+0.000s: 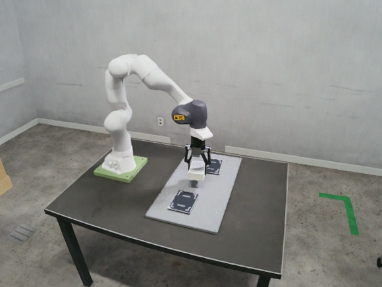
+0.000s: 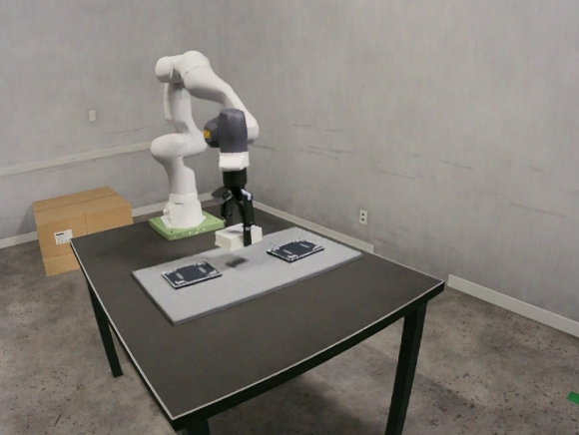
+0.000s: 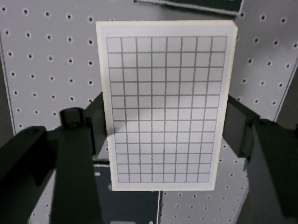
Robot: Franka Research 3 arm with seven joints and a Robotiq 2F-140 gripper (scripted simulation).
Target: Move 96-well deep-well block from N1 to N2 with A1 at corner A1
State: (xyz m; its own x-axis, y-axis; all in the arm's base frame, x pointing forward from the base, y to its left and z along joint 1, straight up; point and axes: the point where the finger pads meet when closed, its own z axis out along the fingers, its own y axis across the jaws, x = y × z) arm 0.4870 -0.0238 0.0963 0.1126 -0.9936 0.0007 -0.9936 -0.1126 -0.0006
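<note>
Right now my hand is 3 cm short of the plate nest N2, 21 cm to the right of it and 10 cm above it. From my hand the other things lie so: plate nest N1: 2 cm behind, 17 cm to the right, 10 cm below; then white 96-well deep-well block: 1 cm below.
</note>
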